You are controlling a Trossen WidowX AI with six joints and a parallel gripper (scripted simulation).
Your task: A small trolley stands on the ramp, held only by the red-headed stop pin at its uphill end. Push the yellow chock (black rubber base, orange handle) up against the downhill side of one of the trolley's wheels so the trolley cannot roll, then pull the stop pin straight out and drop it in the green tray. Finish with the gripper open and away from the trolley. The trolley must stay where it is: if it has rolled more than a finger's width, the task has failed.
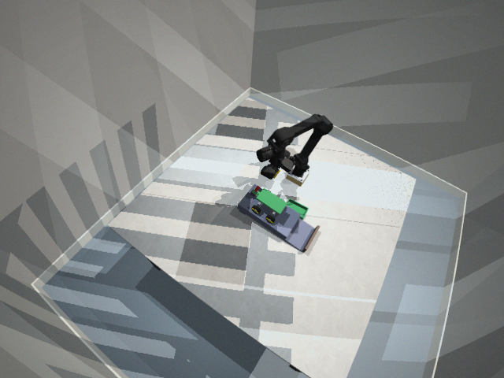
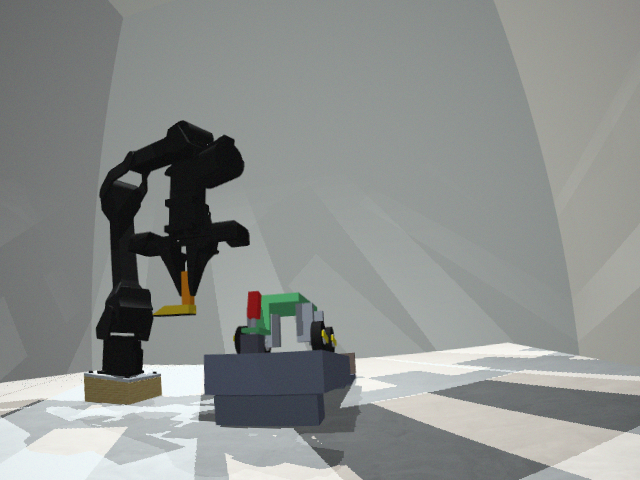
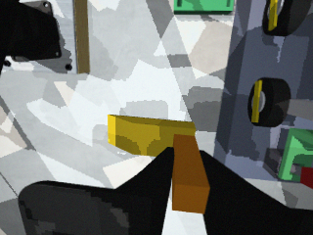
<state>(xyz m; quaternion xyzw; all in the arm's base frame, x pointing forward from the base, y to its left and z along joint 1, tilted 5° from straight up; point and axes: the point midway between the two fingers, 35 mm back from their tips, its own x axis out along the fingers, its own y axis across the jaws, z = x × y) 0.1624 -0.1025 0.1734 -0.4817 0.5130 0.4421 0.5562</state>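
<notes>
Right now my gripper tip is 110 mm short of the stop pin, 50 mm to the left of it and 40 mm above it. Round my gripper tip: green trolley: 140 mm ahead, 40 mm to the left, 60 mm below; blue-grey ramp: 140 mm ahead, 50 mm to the left, 120 mm below; yellow chock: 20 mm behind, 10 mm below.
</notes>
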